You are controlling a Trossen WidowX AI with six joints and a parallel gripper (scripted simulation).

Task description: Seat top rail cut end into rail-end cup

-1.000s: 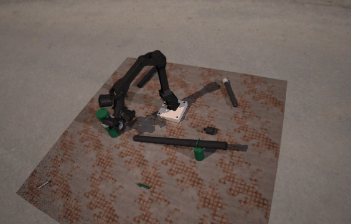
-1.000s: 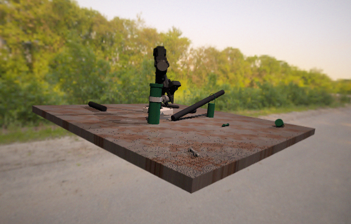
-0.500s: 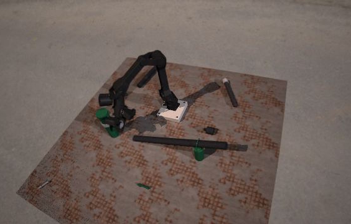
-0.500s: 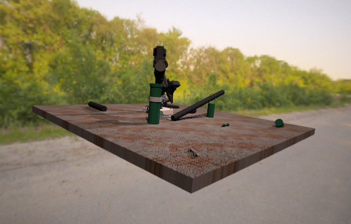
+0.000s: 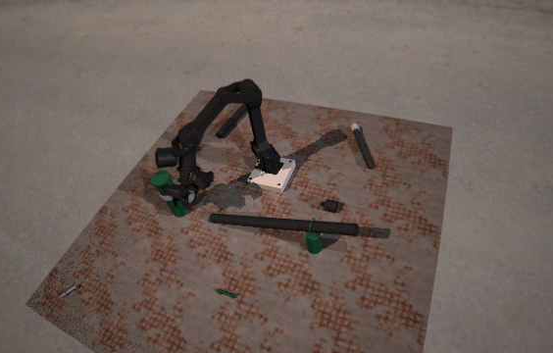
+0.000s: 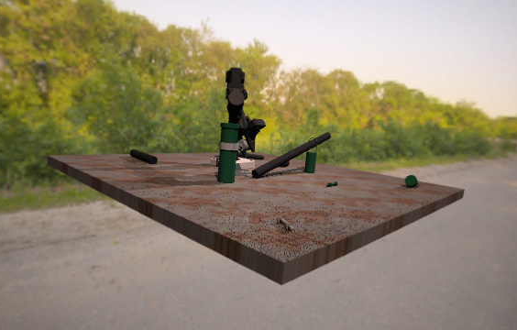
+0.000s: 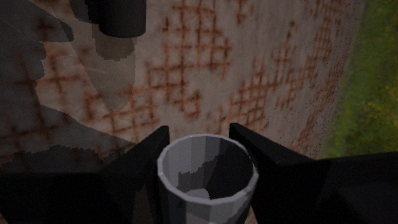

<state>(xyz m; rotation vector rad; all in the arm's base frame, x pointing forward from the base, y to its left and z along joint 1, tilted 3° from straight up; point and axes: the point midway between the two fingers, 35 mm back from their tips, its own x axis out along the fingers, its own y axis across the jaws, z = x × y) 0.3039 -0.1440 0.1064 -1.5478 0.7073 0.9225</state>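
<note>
Now: the grey rail-end cup 1 cm behind my gripper tip, 3 cm to the right of it and 3 cm above it. From my gripper tip the other things lie so: short green post 9 cm behind, 44 cm to the left, 1 cm above; then small dark fitting 25 cm behind, 41 cm to the left, 8 cm below; then green bolt 18 cm ahead, 27 cm to the left, 9 cm below.
</note>
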